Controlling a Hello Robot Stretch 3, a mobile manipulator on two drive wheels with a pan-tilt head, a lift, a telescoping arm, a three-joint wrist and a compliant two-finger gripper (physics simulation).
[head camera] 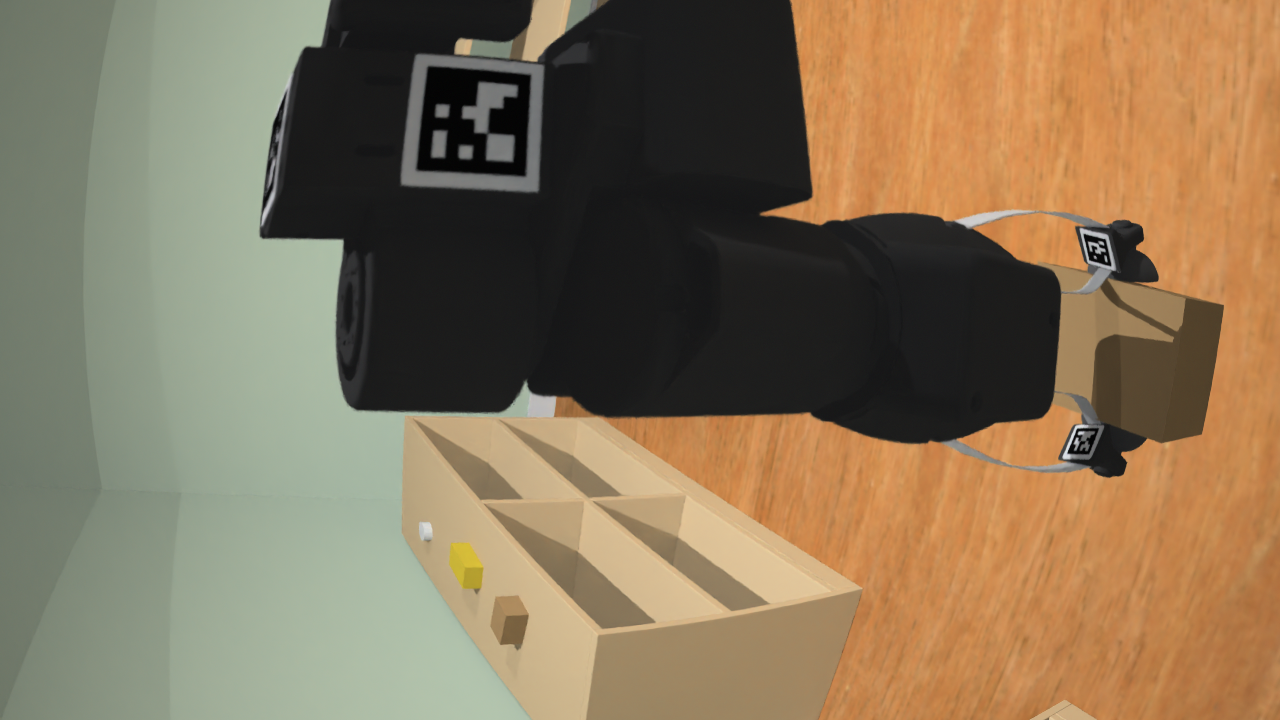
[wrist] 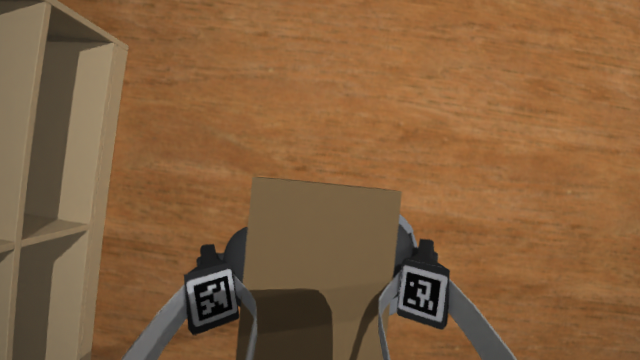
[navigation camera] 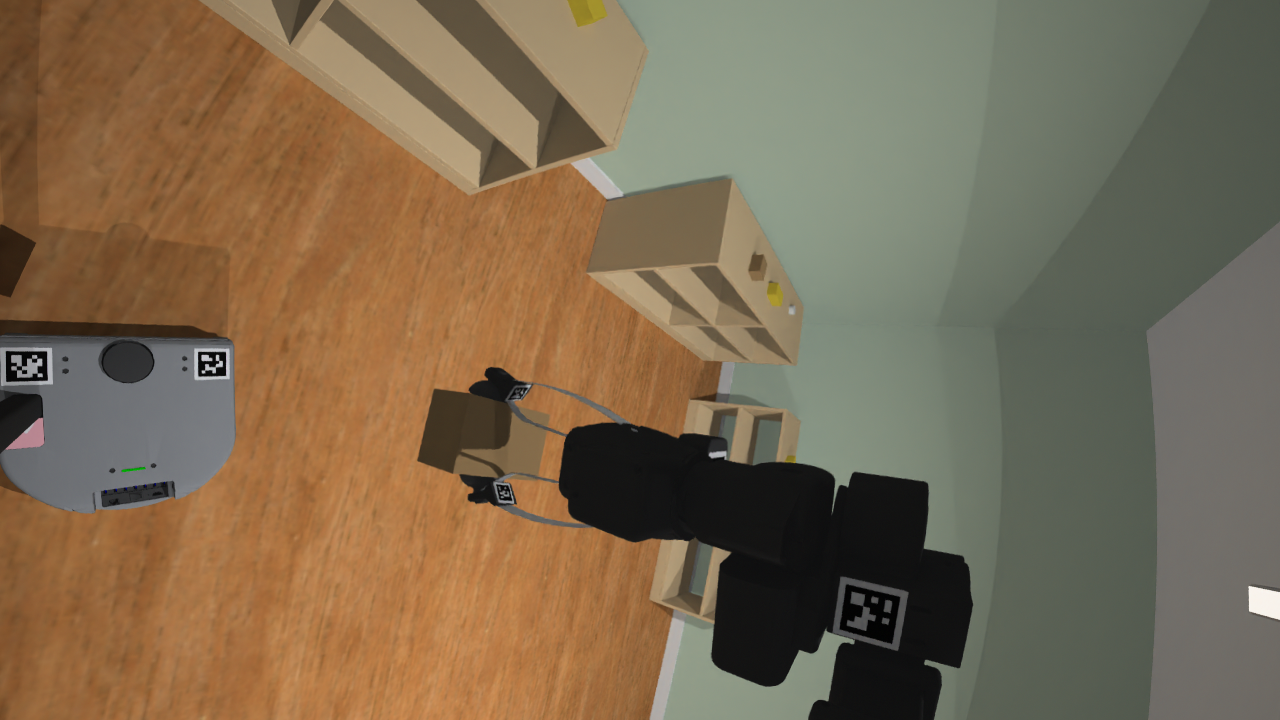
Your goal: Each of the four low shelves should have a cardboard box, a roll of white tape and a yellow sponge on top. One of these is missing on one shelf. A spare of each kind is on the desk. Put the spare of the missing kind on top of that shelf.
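Places are measured from the robot's base along level axes (x left, y ahead, z down), in metres.
Pixels of known places: gripper, between the fingertips: (head camera: 1134, 350); robot's base, origin of its link: (navigation camera: 129, 359).
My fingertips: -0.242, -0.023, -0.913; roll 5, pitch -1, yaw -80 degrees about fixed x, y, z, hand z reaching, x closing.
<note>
For each thing: its middle in the pictures, then the offset to it from my fingertips, as dx, dy, dz. "*": a spot on its surface instead. Level surfaces: height alone.
- low shelf, a spot on its surface: (head camera: 716, 662) * -1.206, +0.484, +0.567
- small cardboard box, middle of its body: (head camera: 509, 620) (navigation camera: 758, 267) -1.516, +0.421, +0.278
- nearer shelf, height of its surface: dz +0.303
- tan corner, a spot on its surface: (head camera: 1065, 711) * -0.551, +0.562, +0.877
My gripper (head camera: 1123, 351) (navigation camera: 485, 437) (wrist: 317, 250) is shut on a cardboard box (head camera: 1199, 376) (navigation camera: 447, 429) (wrist: 325, 225) and holds it above the floor, apart from the shelves. One low shelf (head camera: 716, 662) (navigation camera: 662, 223) bears a small cardboard box (head camera: 508, 617) (navigation camera: 758, 266), a yellow sponge (head camera: 465, 565) (navigation camera: 774, 293) and a white tape roll (head camera: 425, 531) (navigation camera: 792, 309). A nearer shelf (navigation camera: 608, 80) shows part of a yellow sponge (navigation camera: 586, 10); the rest of its top is cut off. A farther shelf is partly hidden behind my arm, with a small yellow thing (navigation camera: 791, 459) on top. The desk does not show.
My grey base (navigation camera: 179, 420) stands on the wooden floor at the left of the navigation view. A shelf's front edge (wrist: 107, 150) runs along the left of the wrist view. A tan corner (head camera: 1065, 711) shows at the bottom of the head view. Green walls stand behind the shelves.
</note>
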